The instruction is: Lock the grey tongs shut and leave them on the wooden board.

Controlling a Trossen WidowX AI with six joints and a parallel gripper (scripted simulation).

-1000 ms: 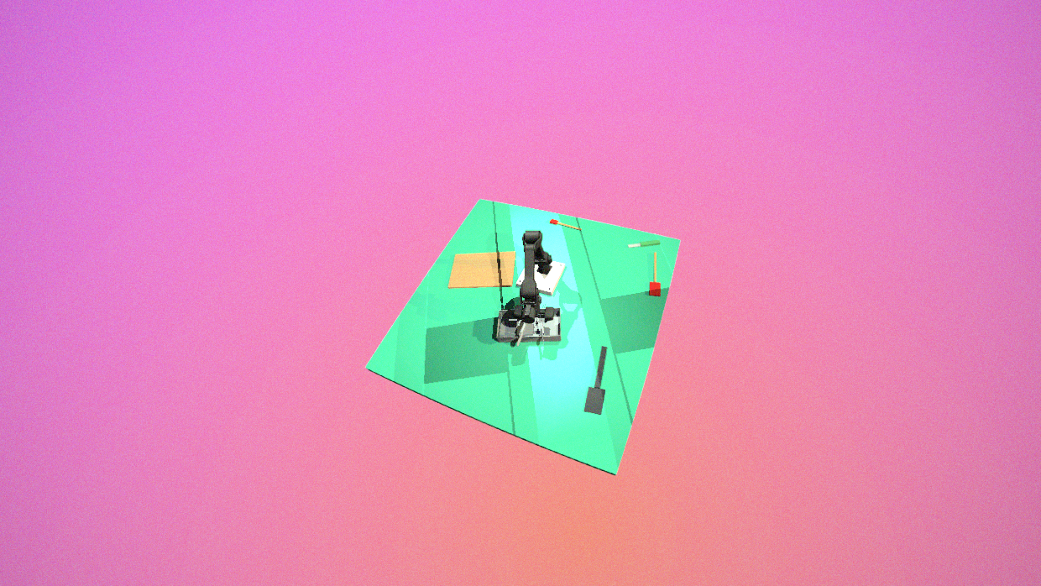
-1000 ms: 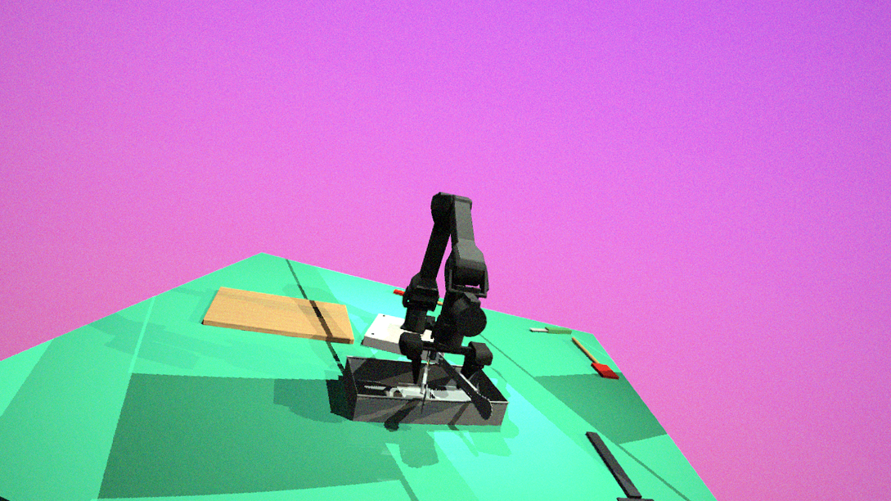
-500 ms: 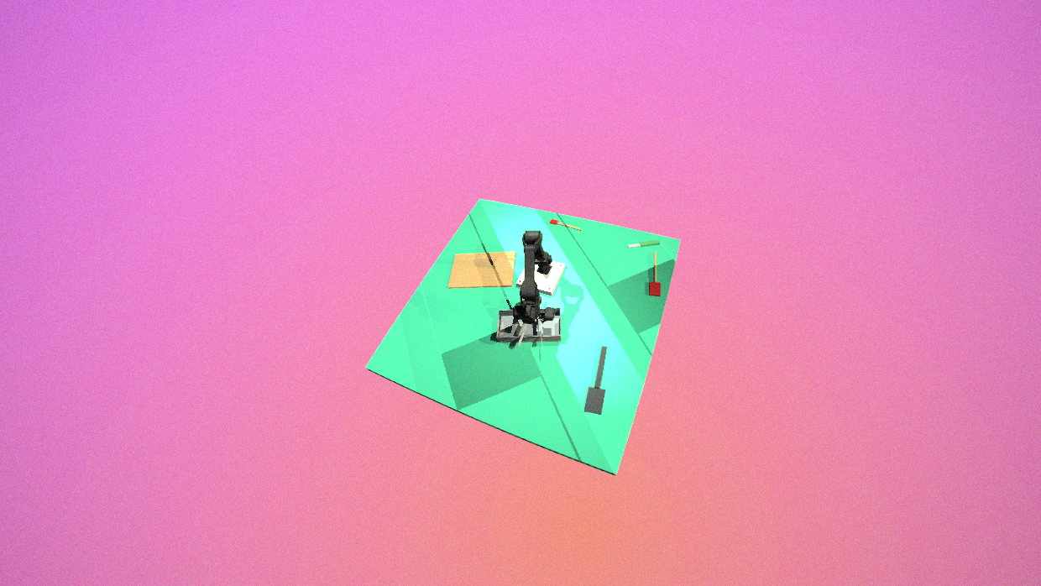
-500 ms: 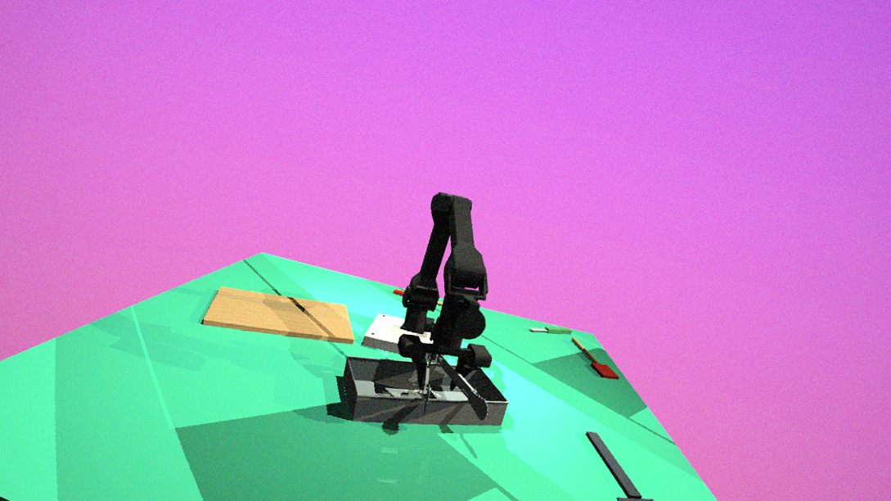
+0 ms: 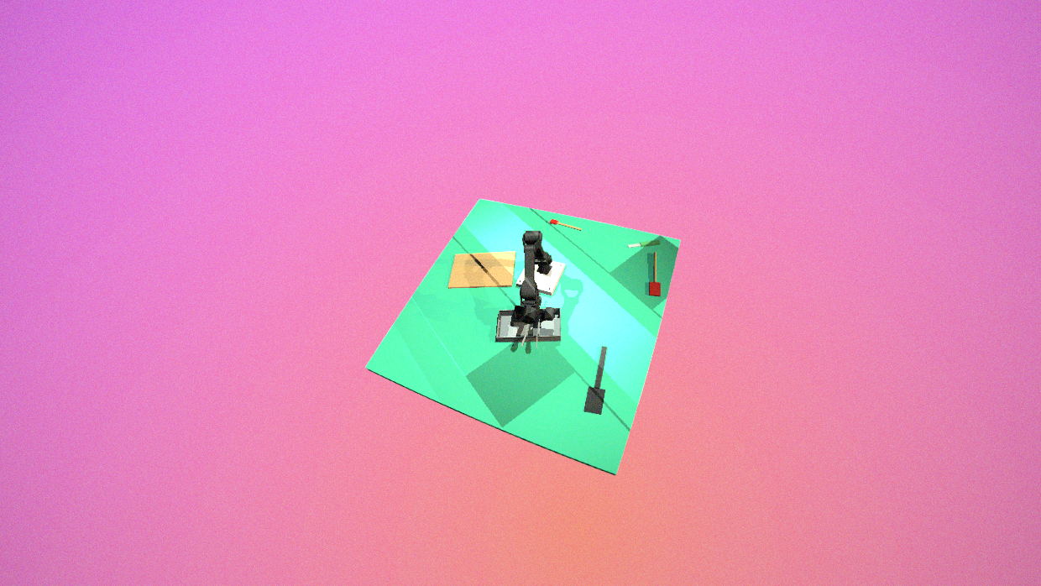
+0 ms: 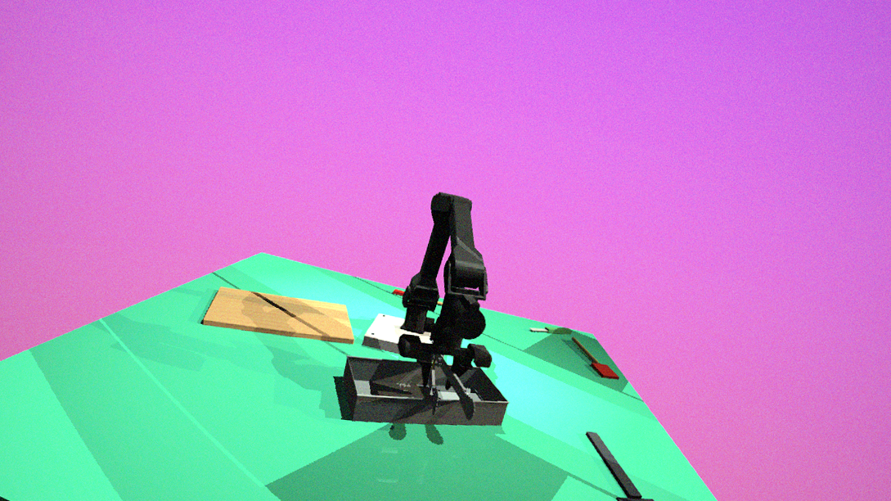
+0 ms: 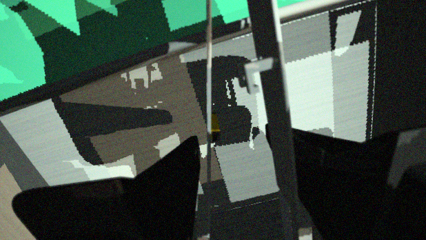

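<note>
Right now the grey roasting tin is 30 mm ahead of my gripper tip and 20 mm to the right of it. From my gripper tip the other things lie so: wooden board: 180 mm behind, 440 mm to the right, 20 mm below; black spatula: 150 mm ahead, 390 mm to the left, 20 mm below; red spatula: 500 mm behind, 440 mm to the left, 20 mm below.
</note>
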